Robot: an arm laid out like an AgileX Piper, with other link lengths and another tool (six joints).
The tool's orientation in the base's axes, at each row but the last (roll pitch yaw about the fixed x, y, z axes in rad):
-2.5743 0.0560 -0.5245
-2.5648 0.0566 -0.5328
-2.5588 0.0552 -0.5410
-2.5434 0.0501 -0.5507
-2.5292 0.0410 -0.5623
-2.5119 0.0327 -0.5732
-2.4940 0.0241 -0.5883
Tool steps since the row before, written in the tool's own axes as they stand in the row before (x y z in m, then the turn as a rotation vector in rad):
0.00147 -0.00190 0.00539 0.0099 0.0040 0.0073
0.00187 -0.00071 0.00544 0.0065 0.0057 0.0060
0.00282 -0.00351 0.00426 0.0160 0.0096 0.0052
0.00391 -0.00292 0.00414 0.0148 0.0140 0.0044
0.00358 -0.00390 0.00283 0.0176 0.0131 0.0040
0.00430 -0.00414 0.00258 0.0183 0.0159 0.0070
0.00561 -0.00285 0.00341 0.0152 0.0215 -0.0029
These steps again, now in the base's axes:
0.00335 0.00326 -0.00360 0.0084 -0.0042 -0.0088
0.00321 0.00224 -0.00427 0.0044 -0.0044 -0.0085
0.00505 0.00312 -0.00178 0.0106 -0.0124 -0.0105
0.00573 0.00205 -0.00197 0.0073 -0.0152 -0.0122
0.00559 0.00217 -0.00022 0.0100 -0.0163 -0.0115
0.00626 0.00175 0.00021 0.0102 -0.0170 -0.0156
0.00705 0.00050 -0.00114 0.0019 -0.0240 -0.0110

